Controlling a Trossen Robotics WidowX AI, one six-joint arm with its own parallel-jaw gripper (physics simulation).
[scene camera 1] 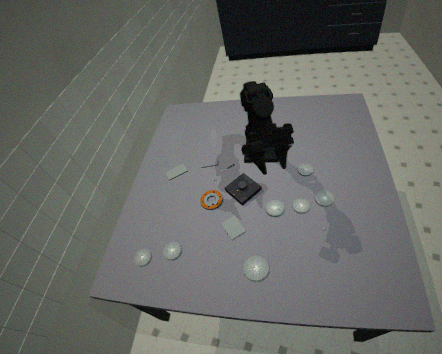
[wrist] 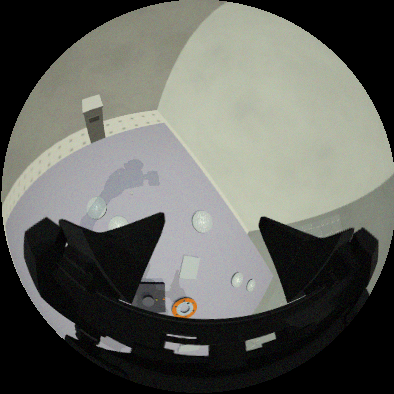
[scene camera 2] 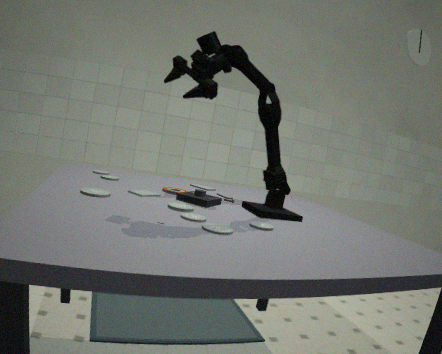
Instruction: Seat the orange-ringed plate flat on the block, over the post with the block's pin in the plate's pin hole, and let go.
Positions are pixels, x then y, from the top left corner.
Labels:
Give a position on a dark block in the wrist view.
At 156,289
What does my gripper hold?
Nothing.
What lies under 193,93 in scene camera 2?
My gripper.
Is my gripper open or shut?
Open.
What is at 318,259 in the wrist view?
My gripper.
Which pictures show my gripper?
Scene camera 1, the wrist view and scene camera 2: all of them.

